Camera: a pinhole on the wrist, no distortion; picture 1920 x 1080 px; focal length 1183.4 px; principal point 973.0 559.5 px. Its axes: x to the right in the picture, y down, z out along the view. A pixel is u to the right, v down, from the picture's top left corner.
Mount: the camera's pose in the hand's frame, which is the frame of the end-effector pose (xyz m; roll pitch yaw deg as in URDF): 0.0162 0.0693 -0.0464 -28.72 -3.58 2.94
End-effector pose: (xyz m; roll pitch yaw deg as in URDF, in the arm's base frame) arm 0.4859 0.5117 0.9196 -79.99 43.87 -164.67
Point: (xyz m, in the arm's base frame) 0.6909 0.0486 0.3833
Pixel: 1672.0 892.9
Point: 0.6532 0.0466 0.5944
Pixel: 1465.1 568.1
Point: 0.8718 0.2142 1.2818
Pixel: outside the picture
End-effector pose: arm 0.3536 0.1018 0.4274 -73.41 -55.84 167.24
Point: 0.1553 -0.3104 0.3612
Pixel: 1030.8 415.8
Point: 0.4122 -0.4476 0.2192
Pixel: 417.9 75.9
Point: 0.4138 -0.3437 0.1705
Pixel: 217.9 155.3
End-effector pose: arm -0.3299 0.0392 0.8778 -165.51 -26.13 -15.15
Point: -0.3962 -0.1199 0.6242
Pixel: 421.7 697.0
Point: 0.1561 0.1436 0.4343
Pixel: outside the picture
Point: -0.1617 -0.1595 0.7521
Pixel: 1680.2 598.5
